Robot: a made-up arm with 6 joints.
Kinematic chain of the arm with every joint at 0, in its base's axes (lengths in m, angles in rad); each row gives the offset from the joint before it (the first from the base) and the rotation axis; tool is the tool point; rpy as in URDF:
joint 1: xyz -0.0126 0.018 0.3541 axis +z
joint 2: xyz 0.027 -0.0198 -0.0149 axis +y
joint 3: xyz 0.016 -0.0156 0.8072 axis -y
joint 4: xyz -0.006 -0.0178 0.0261 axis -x
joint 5: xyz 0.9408 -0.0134 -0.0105 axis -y
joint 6: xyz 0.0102 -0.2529 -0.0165 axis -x
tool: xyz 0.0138 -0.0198 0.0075 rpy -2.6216 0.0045 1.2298
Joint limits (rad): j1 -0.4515..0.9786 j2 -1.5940..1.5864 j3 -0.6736..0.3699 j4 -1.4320..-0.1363 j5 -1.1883..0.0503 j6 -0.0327..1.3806
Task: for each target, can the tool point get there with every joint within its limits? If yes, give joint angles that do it. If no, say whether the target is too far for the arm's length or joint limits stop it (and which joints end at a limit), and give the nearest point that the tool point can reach.
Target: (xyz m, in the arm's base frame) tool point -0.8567 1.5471 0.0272
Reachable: no: joint limits stop it (at a limit: joint 1, joint 4, joint 5, joint 6) | nearest point 0.4797 0.6480 0.0272 | short by 1.611 m
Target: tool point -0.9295 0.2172 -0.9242
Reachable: no: joint limits stop it (at a limit: joint 1, joint 2, joint 3, joint 5, joint 6) | nearest point -0.0422 -0.1142 -0.2708 | short by 1.151 m
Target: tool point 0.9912 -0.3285 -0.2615
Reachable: yes | joints -0.2281 1.1113 0.1048 -1.2997 -0.1723 0.2178
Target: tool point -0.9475 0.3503 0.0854
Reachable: no: joint limits stop it (at a limit: joint 1, joint 2, joint 3, joint 4, joint 5, joint 6) | nearest point -0.0241 -0.0587 -0.2643 | short by 1.069 m
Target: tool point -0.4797 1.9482 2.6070
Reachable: no: too far | nearest point 0.4320 0.5707 1.5125 | short by 1.982 m
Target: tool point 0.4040 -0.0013 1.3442
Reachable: yes | joints 0.7845 -0.8306 -0.2354 -0.3453 -0.9585 0.3707
